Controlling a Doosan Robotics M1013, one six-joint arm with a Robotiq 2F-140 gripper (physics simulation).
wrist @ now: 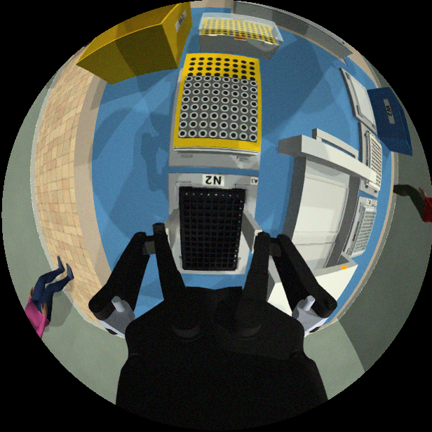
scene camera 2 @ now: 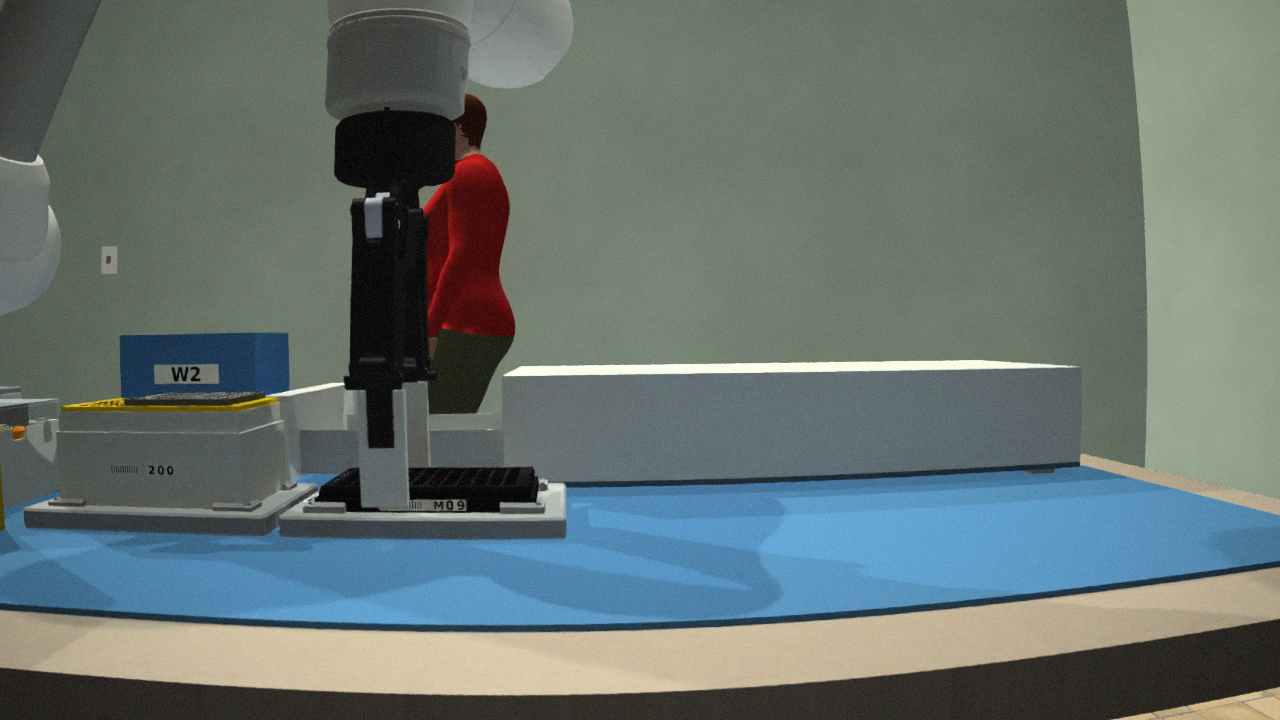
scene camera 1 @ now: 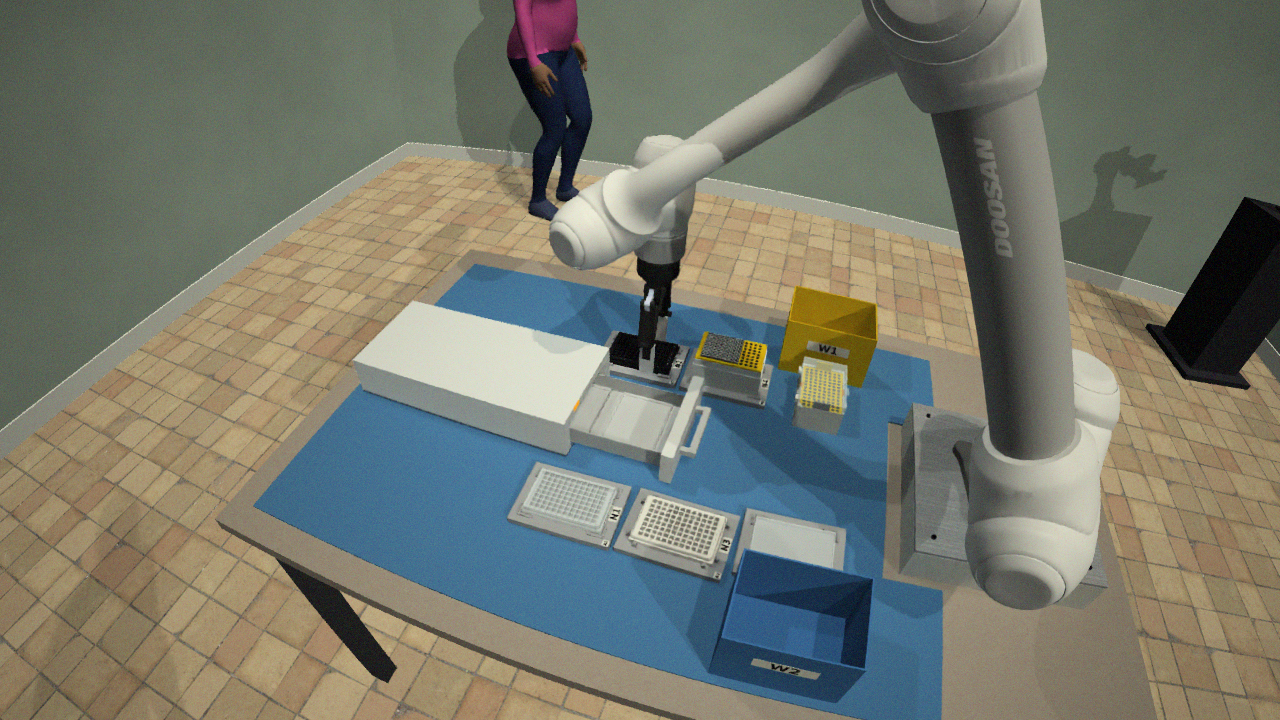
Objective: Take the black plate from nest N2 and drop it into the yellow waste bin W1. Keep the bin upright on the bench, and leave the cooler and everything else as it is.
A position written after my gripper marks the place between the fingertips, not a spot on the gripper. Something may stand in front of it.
I see my gripper [scene camera 2: 398, 492], a black plate [scene camera 2: 454, 489], a yellow-topped tip box [scene camera 2: 173, 450] and a white cooler [scene camera 2: 678, 424].
The black plate shows as well in the wrist view [wrist: 210, 217] and in scene camera 1 [scene camera 1: 624, 351]. The yellow-topped tip box also shows in the wrist view [wrist: 218, 111] and in scene camera 1 [scene camera 1: 728, 363]. The white cooler shows as well in the wrist view [wrist: 333, 279] and in scene camera 1 [scene camera 1: 525, 385].
